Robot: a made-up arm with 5 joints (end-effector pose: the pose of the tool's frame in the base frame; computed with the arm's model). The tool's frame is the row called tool.
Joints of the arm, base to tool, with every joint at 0 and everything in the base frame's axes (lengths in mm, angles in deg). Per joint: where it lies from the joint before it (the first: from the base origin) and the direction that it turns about. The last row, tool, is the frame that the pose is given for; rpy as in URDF.
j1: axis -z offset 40 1 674
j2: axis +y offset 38 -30 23
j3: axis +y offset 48 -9 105
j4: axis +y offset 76 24 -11
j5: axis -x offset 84 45 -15
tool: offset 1 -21 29 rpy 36.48 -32.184 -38.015
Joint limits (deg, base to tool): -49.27..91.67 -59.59..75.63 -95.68..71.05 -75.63..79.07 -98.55..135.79
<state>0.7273 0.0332 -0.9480 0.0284 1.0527</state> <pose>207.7 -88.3 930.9 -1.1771 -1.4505 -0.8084</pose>
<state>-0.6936 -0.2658 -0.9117 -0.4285 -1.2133</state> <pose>133.3 72.7 962.7 2.4395 -0.7602 0.8742</pose>
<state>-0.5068 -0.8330 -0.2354 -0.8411 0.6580</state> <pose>17.0 23.8 937.7 0.7157 -2.5769 -0.2208</pose>
Working (the frame after each row of the table, in the pose's form):
after j1: 40.0 1.0 674.0 0.0000 0.0000 0.5068
after j2: 87.8 -6.8 697.0 0.2110 -0.8147 0.4769
after j3: 52.5 -36.7 803.1 0.2705 -1.0445 0.4573
after j4: 81.2 6.7 864.5 0.4824 -1.8628 0.3415
after j5: 47.4 39.4 948.7 0.0300 -1.8453 -0.2745

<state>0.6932 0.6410 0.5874 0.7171 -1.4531</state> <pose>110.8 -59.5 609.9 0.6410 0.9565 -2.7271</pose>
Working (the frame after each row of the table, in the pose's form):
after j1: 40.0 1.0 674.0 0.0000 0.0000 -0.6932
after j2: 50.1 -46.4 697.0 0.2220 0.6148 -0.6689
after j3: 122.2 -118.0 752.5 0.4248 1.1763 -0.6025
after j4: 149.2 -109.2 677.2 0.6703 1.8560 -0.4567
after j5: 143.6 -46.0 604.5 1.5621 1.2626 -1.8338

